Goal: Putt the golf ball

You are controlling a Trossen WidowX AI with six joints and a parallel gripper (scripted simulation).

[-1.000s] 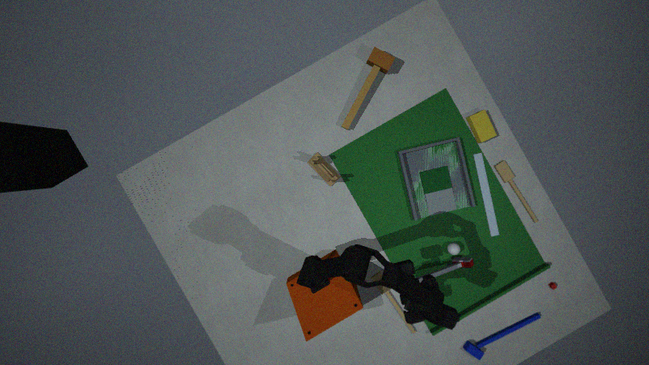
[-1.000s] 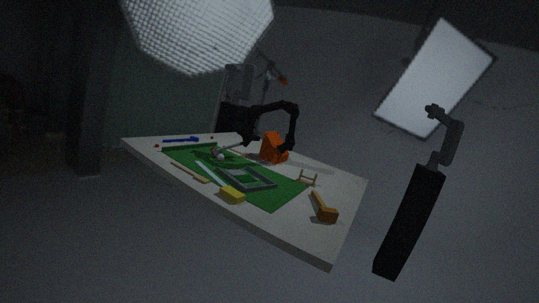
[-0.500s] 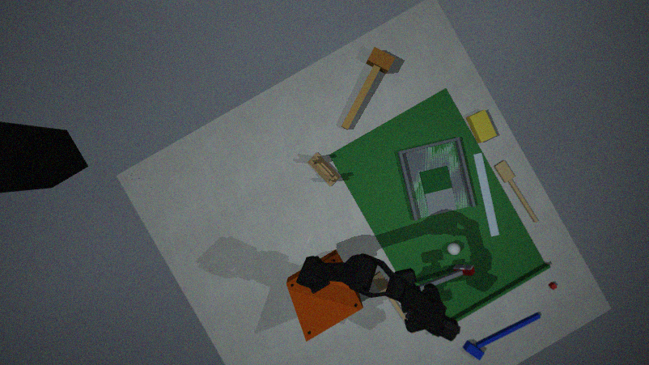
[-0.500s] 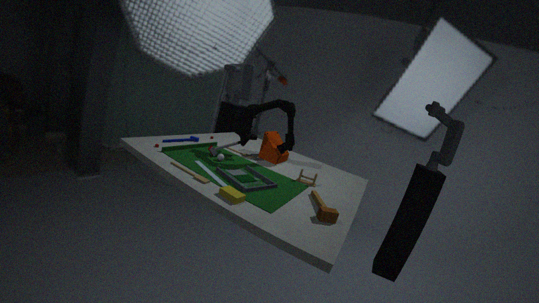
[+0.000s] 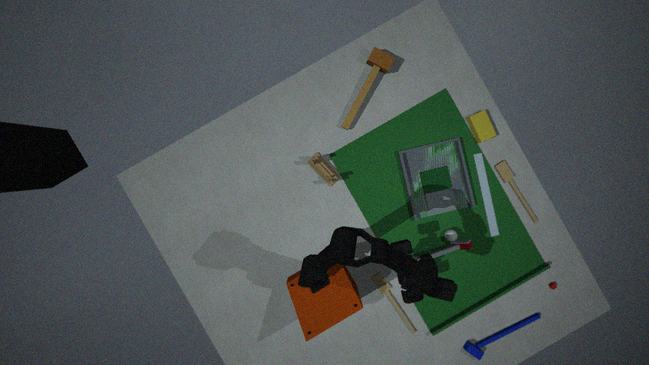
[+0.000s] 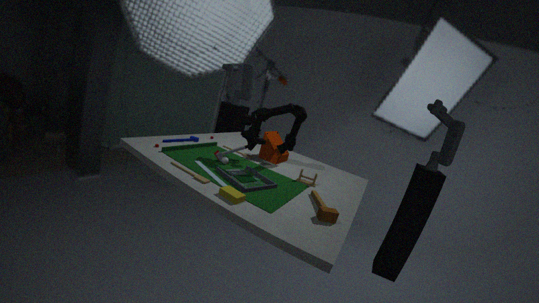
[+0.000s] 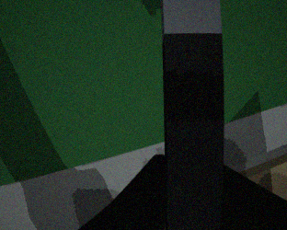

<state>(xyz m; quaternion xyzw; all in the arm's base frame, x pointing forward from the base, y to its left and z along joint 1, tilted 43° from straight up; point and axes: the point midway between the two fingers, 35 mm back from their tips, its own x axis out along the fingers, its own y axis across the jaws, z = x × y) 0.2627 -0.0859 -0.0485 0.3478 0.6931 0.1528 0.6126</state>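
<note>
The red putter lies 110 mm ahead of my gripper tip and 30 mm to the right of it. From my gripper tip the other things lie so: white golf ball 210 mm ahead, 20 mm to the right, 50 mm below; then small wooden rack 60 mm behind, 400 mm to the left, 40 mm below; then white strip 390 mm ahead, 30 mm to the left, 70 mm below.
</note>
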